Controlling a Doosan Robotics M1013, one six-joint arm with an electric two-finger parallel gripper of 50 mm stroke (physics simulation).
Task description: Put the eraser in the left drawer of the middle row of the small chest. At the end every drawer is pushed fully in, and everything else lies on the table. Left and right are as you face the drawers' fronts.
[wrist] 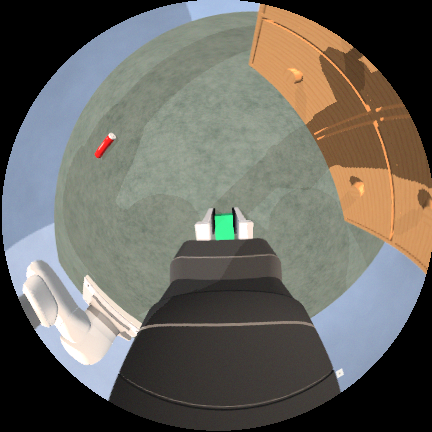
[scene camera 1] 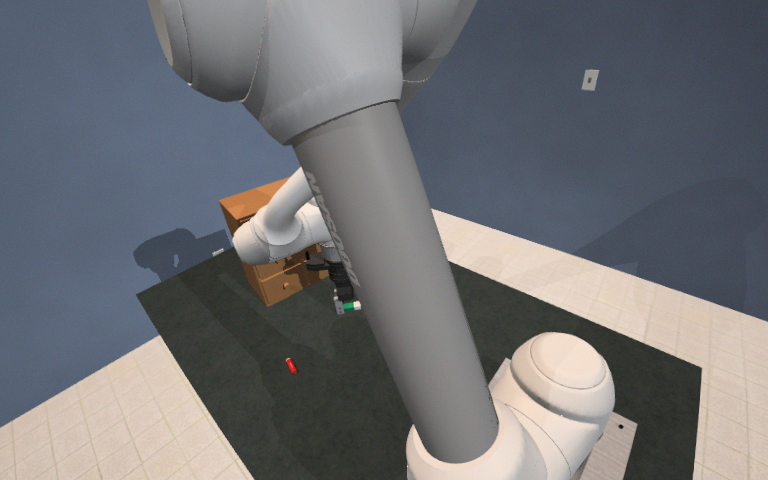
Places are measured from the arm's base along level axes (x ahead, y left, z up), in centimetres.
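Pixels of known places: gripper, fingertip midpoint: (wrist: 223, 215) (scene camera 1: 341, 309); arm's base, link origin: (wrist: 106, 315).
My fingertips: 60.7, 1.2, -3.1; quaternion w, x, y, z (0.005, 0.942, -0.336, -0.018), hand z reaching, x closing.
Note:
For each thing: its top centre in the pictures, then the offset to it from my fingertips, as dx, dy, dz. Level surfaces: height alone.
- eraser, top centre: (wrist: 224, 241) (scene camera 1: 349, 304) -1.8, -2.3, +1.6
- red cylinder with a white end, top centre: (wrist: 101, 144) (scene camera 1: 290, 364) -6.6, +22.0, +1.4
- dark mat, surface height: dz -0.1
The eraser (scene camera 1: 351, 306) (wrist: 224, 228), green with a white end, is held between the fingers of my gripper (scene camera 1: 343, 306) (wrist: 223, 215). The gripper is shut on it, in front of the small chest and above the dark mat. The brown wooden chest (scene camera 1: 249, 202) (wrist: 280, 47) stands behind the gripper in the scene view and at the upper right in the wrist view. My arm hides much of its front, including most of the middle row. The lower drawer fronts that show look flush. The left middle drawer cannot be clearly made out.
A red cylinder with a white end (scene camera 1: 291, 366) (wrist: 105, 145) lies on the dark mat (scene camera 1: 198, 345) (wrist: 200, 100), away from the chest. The robot's base plate (scene camera 1: 614, 452) (wrist: 112, 312) stands on the mat. A blue wall (scene camera 1: 73, 141) rises behind the chest.

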